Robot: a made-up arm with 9 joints.
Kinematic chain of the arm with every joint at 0, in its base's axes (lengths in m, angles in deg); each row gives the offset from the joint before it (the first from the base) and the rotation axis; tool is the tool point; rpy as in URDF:
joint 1: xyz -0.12 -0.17 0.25 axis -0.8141 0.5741 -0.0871
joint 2: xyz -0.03 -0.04 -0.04 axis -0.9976 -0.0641 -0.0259
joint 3: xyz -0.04 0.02 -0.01 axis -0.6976 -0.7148 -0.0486
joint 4: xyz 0 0.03 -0.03 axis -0.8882 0.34 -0.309
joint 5: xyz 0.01 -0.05 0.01 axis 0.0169 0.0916 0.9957
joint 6: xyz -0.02 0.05 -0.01 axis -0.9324 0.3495 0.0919
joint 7: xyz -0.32 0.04 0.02 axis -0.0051 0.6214 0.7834
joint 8: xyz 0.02 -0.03 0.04 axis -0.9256 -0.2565 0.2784
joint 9: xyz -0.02 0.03 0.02 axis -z
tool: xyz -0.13 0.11 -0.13 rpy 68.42 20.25 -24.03
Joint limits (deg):
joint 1: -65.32..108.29
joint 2: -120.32..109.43
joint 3: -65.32..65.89
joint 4: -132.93..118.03
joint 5: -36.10..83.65
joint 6: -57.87..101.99
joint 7: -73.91..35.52
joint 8: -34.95..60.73
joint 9: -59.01..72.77
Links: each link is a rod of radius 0.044 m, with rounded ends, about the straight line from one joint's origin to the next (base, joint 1, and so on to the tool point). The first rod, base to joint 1, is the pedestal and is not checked.
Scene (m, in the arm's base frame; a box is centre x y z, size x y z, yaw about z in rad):
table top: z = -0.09
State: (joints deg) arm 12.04 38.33 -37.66 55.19 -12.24 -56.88 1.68 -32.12 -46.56
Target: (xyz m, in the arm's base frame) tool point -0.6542 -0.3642 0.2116
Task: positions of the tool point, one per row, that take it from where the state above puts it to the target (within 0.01 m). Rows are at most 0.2 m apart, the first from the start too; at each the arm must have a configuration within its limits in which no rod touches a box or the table.
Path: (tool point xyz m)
1: -0.6608 -0.0490 0.0234
2: -0.6847 -0.2327 0.0731
3: -0.6542 -0.3642 0.2116

